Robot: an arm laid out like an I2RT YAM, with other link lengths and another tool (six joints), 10 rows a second.
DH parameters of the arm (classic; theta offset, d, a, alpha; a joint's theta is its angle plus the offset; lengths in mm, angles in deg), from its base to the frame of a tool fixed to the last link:
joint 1: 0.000 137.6 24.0 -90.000
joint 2: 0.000 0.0 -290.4 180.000
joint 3: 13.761 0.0 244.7 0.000
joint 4: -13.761 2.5 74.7 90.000
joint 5: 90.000 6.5 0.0 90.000
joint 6: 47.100 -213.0 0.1 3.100
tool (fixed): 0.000 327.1 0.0 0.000
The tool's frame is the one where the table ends.
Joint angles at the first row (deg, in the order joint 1, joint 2, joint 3, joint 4, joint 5, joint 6):
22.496, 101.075, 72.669, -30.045, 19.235, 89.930
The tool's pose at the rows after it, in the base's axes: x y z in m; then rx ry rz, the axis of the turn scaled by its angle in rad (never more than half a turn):
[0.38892 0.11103 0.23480 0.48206 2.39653 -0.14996]
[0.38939 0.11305 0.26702 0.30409 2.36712 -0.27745]
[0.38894 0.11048 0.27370 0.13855 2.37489 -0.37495]
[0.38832 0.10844 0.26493 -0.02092 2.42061 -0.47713]
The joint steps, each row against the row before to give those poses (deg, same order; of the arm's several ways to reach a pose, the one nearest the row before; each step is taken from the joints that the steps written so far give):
2.458, -0.089, 6.590, -5.532, 6.060, -7.998
1.500, -0.787, 4.843, -4.581, 4.580, -8.431
0.176, -0.354, 0.451, -1.062, 1.495, -8.178
0.001, 1.137, -0.175, -1.849, 0.625, -6.765

